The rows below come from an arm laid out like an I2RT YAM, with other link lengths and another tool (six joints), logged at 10 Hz.
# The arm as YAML. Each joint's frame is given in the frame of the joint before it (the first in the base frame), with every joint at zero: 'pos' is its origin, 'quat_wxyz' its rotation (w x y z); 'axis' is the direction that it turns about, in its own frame. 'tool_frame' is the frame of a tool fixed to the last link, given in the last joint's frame.
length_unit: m
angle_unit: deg
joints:
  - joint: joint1
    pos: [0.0, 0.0, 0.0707]
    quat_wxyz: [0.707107, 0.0, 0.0, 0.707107]
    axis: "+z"
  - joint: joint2
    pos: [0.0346, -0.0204, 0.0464]
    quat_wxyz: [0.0, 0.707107, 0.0, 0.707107]
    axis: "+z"
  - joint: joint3
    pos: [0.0, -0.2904, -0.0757]
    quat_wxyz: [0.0, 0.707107, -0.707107, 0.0]
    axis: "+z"
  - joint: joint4
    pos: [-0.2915, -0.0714, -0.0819]
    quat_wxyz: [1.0, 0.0, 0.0, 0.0]
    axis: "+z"
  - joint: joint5
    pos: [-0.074, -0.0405, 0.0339]
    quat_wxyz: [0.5, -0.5, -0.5, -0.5]
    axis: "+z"
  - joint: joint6
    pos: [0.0, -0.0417, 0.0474]
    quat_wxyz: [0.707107, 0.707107, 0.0, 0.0]
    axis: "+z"
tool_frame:
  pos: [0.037, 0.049, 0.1]
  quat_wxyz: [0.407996, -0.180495, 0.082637, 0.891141]
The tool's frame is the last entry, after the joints.
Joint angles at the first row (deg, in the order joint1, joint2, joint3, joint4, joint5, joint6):
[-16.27, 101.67, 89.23, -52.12, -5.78, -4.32]
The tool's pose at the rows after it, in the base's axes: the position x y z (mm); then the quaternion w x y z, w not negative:
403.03, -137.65, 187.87, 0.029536, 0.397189, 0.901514, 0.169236
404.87, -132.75, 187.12, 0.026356, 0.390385, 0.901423, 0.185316
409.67, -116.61, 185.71, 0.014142, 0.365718, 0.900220, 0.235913
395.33, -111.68, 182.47, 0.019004, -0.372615, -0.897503, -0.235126
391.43, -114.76, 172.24, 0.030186, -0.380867, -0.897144, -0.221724
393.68, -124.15, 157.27, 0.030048, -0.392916, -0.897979, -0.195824
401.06, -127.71, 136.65, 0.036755, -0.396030, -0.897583, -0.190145
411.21, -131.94, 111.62, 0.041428, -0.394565, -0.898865, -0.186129
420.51, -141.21, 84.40, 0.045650, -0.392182, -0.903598, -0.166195
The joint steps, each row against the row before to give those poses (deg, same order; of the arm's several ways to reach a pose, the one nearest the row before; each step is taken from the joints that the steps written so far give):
[0.00, 0.00, 0.00, 0.00, 0.00, 0.00]
[0.00, 0.00, 0.00, 0.02, -2.03, 0.07]
[0.00, 0.00, 0.00, -0.15, -6.60, -0.09]
[-0.02, 0.00, -0.11, -3.76, -0.33, 0.04]
[-0.03, 0.70, -0.98, 0.07, 1.51, -0.02]
[-0.02, 1.57, -1.01, 1.99, 3.21, 0.02]
[0.02, 2.67, -0.56, 2.33, 0.59, 0.01]
[-0.02, 3.30, -0.51, 3.20, 0.26, -0.46]
[-0.04, 3.93, -0.04, 3.12, 1.92, -1.34]

